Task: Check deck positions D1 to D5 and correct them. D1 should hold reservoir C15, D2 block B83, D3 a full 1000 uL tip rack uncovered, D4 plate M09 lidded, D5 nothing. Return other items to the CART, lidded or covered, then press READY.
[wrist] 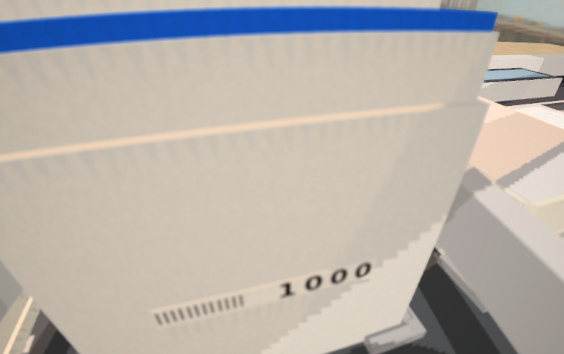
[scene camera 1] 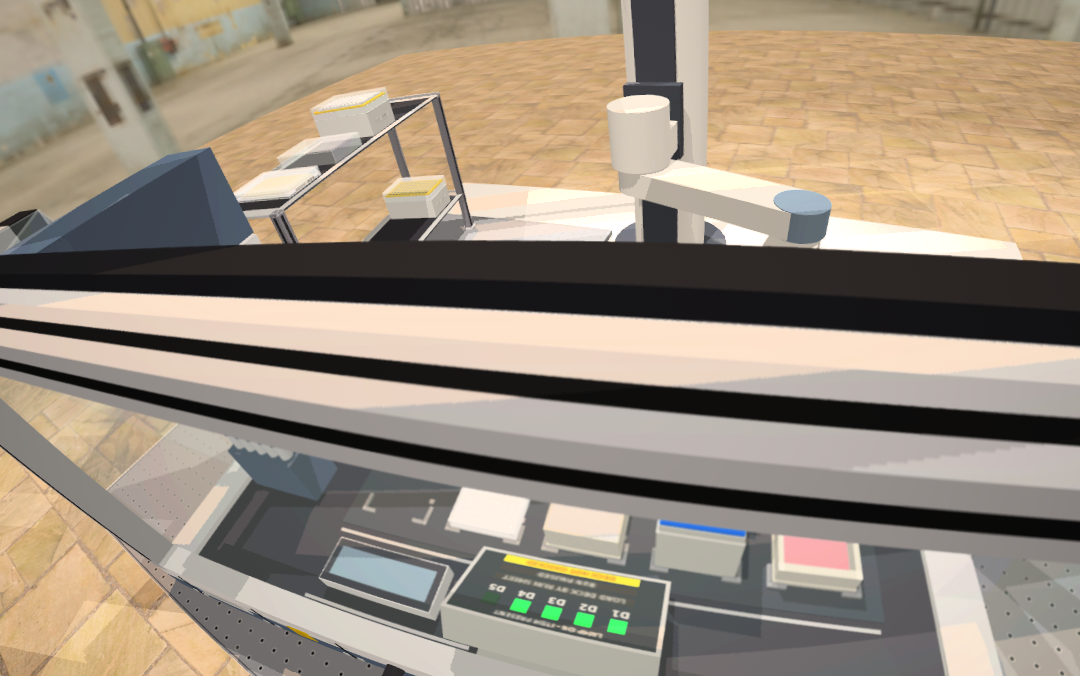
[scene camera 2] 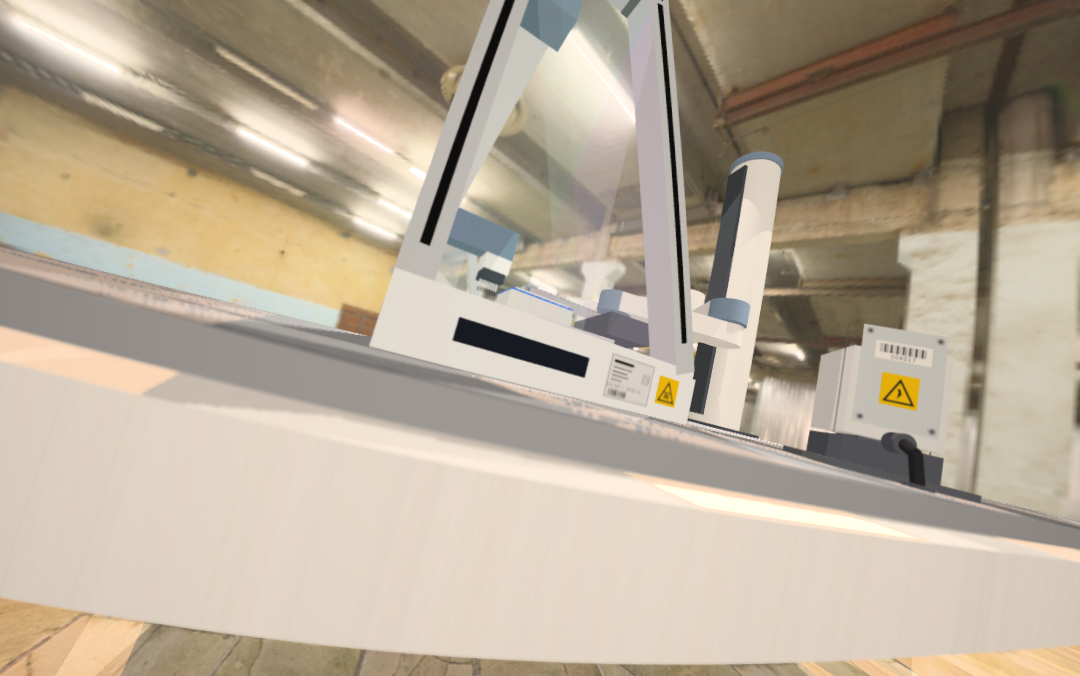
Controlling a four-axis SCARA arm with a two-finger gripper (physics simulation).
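Frame: origin at the arm's base, x ahead, y left, z up, level; centimetres.
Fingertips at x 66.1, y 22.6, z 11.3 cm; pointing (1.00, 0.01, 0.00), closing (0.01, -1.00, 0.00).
Note:
A point is followed by its place in that frame.
A 1000 tip rack with a blue band [scene camera 1: 701, 550] {x 72.2, y 24.4, z 12.2 cm} [scene camera 2: 535, 304] {x 66.6, y 27.4, z 14.4 cm} [wrist: 225, 200] {x 59.6, y 22.5, z 13.3 cm} stands at D2, upright and near a corner bracket. My gripper is shut on this rack; its fingertips are hard to make out in the wrist view and hidden in the scene views. A pink-topped reservoir [scene camera 1: 816, 555] {x 66.2, y 36.1, z 7.1 cm} is at D1, a beige-topped item [scene camera 1: 585, 527] {x 73.4, y 12.1, z 10.8 cm} [wrist: 520, 135] {x 66.5, y 9.6, z 10.8 cm} at D3, and a white-topped item [scene camera 1: 487, 510] at D4. D5 shows bare corner brackets. The panel [scene camera 1: 557, 609] has lamps D1 to D4 green and D5 dark. Item codes are unreadable.
The cart [scene camera 1: 451, 159] {x 3.9, y -52.3, z 20.7 cm} at the back left holds two yellow-banded racks [scene camera 1: 350, 115] {x 29.6, y -51.9, z 40.8 cm} [scene camera 1: 416, 197] {x 16.9, y -54.5, z 16.8 cm}, a grey flat item [scene camera 1: 318, 151] {x 41.9, y -48.5, z 38.8 cm} and a white flat item [scene camera 1: 277, 186] {x 53.5, y -46.1, z 37.9 cm}. A frame beam [scene camera 1: 557, 279] {x 85.1, y 20.4, z 52.5 cm} crosses the view. A small screen [scene camera 1: 386, 572] is beside the panel.

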